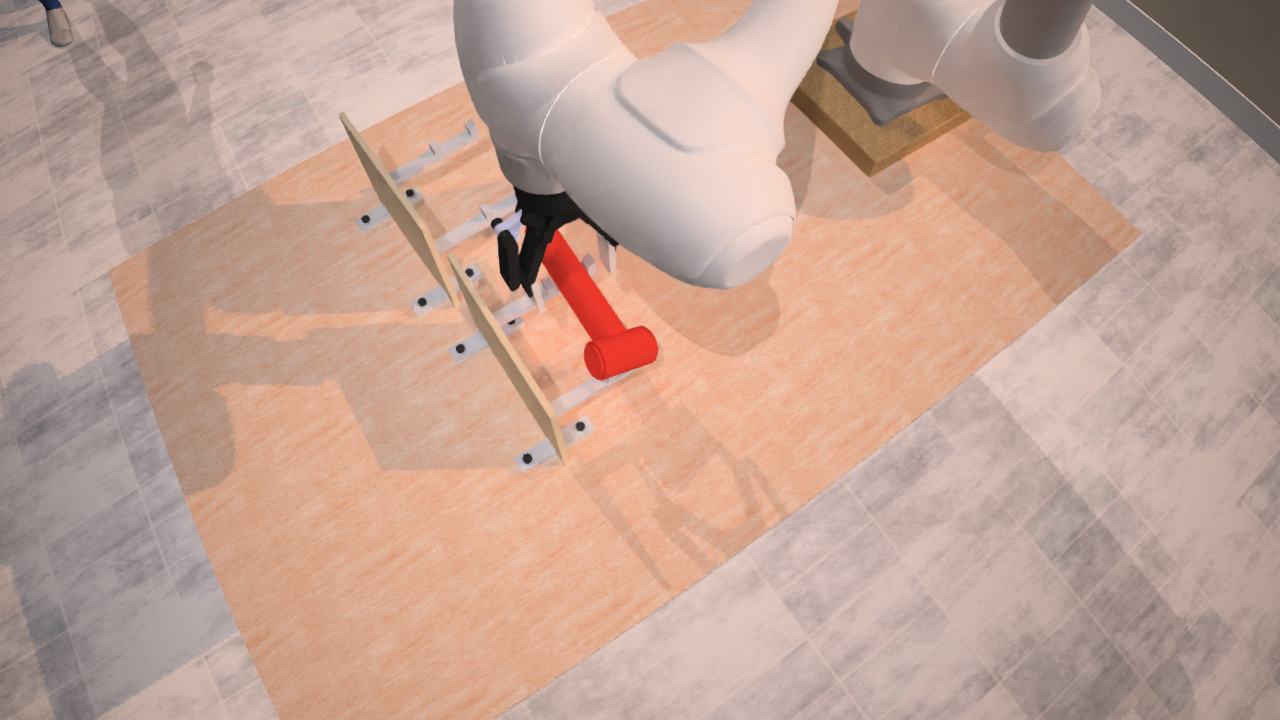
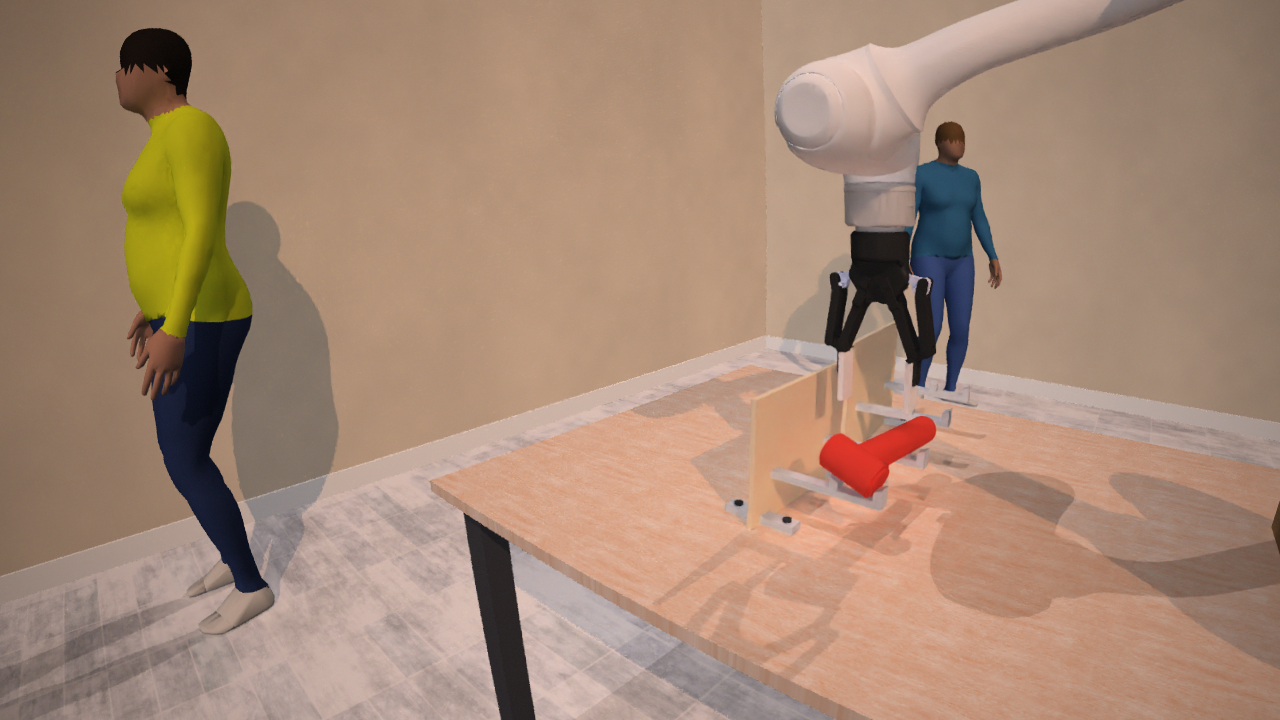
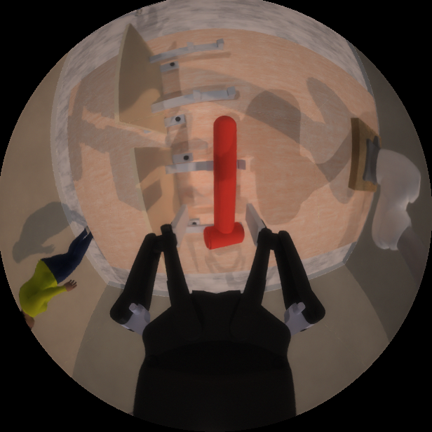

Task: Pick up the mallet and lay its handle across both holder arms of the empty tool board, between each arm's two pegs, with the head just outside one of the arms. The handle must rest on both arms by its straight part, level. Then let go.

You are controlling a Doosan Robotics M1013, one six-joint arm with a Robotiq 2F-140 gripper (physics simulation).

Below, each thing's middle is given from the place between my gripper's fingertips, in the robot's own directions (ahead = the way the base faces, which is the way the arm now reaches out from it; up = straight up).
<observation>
Right now the red mallet (image 1: 614,350) is 60 mm below my hand, 20 mm to the right of it and 10 mm behind it.
</observation>
